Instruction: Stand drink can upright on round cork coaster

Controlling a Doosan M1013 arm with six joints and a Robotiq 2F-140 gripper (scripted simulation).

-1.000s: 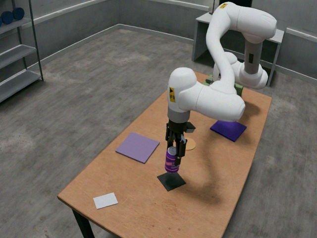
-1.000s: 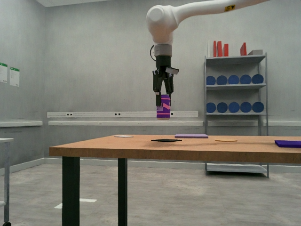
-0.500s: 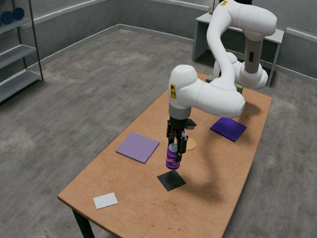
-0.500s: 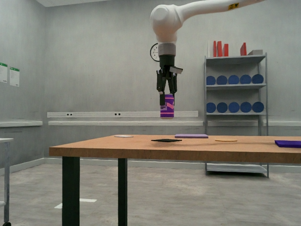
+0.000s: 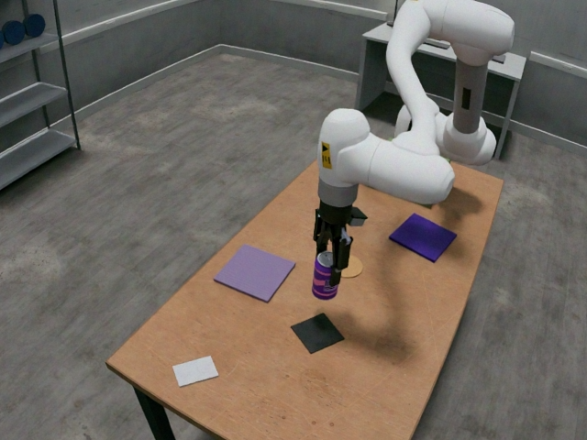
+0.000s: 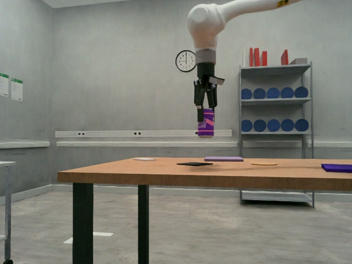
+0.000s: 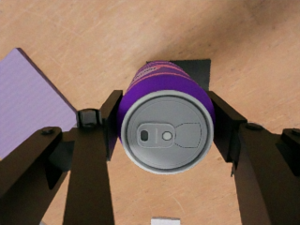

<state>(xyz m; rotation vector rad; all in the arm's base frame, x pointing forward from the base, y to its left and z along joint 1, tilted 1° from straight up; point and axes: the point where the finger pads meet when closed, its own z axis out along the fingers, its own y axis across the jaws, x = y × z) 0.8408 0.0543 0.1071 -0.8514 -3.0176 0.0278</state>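
My gripper is now 240 mm past the round cork coaster, 40 mm to the left of it and 210 mm above it. Also, from my hand: purple drink can (30 mm below); then light purple square mat (50 mm behind, 260 mm to the right, 200 mm below); then black square coaster (50 mm ahead, 20 mm to the left, 210 mm below).
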